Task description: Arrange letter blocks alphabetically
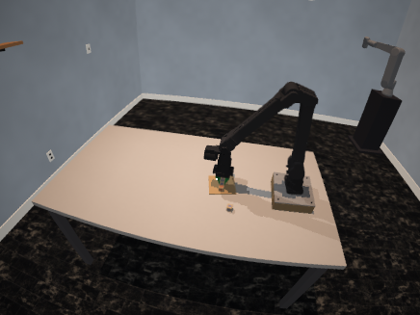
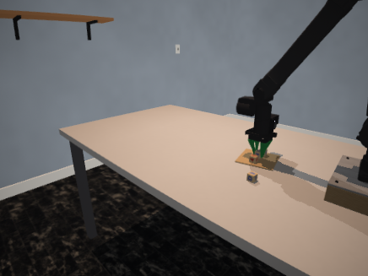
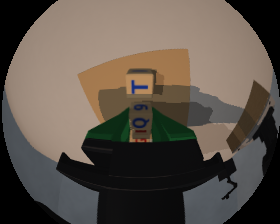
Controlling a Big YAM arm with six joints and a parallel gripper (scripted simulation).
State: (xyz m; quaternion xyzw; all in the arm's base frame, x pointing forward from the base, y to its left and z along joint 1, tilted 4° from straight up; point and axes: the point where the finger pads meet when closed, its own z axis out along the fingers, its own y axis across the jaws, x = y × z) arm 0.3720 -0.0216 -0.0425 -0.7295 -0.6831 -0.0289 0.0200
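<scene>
My hand is 2 cm above the mat.
</scene>
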